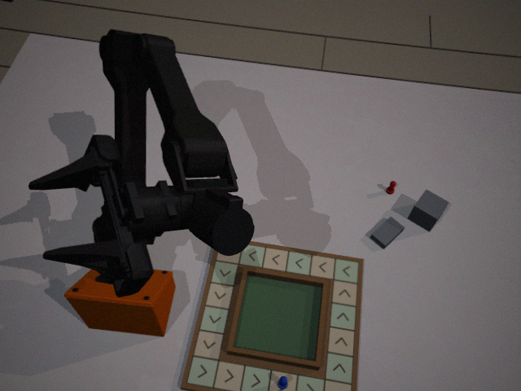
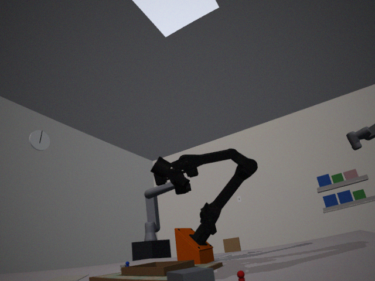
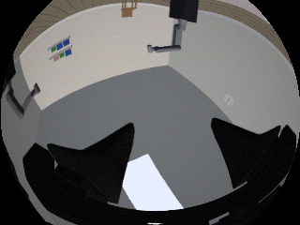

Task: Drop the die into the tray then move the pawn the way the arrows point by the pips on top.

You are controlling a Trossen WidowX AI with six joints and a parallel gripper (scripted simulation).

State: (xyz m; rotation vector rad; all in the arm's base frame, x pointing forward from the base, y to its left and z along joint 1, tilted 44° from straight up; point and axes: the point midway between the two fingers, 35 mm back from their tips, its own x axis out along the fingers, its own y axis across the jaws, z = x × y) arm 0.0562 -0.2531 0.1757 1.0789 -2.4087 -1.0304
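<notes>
Right now my gripper tip is 400 mm above the white die, 180 mm short of it and 160 mm to the left of it. Also, from my gripper tip: blue pawn (390 mm below, 290 mm ahead, 10 mm to the right); then green dice tray (410 mm below, 270 mm ahead, 100 mm to the left); then beige card (410 mm below, 410 mm ahead, 180 mm to the right).
</notes>
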